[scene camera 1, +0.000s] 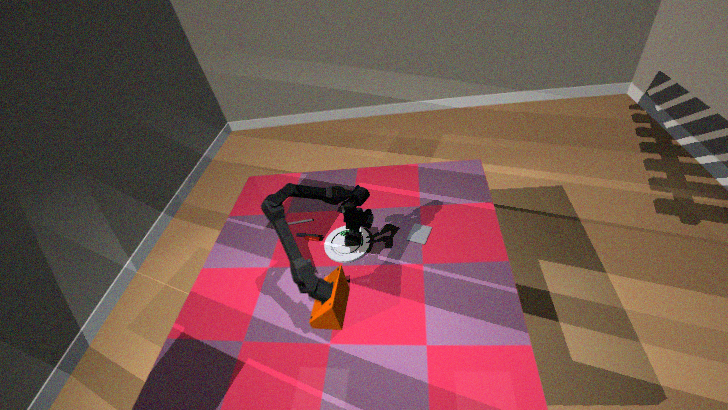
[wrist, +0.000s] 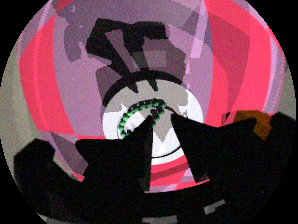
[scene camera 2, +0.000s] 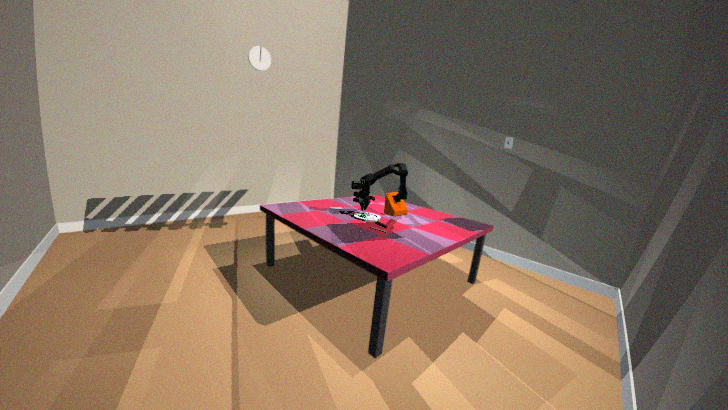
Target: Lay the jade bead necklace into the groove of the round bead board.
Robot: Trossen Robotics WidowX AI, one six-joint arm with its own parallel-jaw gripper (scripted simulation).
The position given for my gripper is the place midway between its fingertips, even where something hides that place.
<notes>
In view: my gripper (wrist: 161,117) and a round bead board (wrist: 164,140).
</notes>
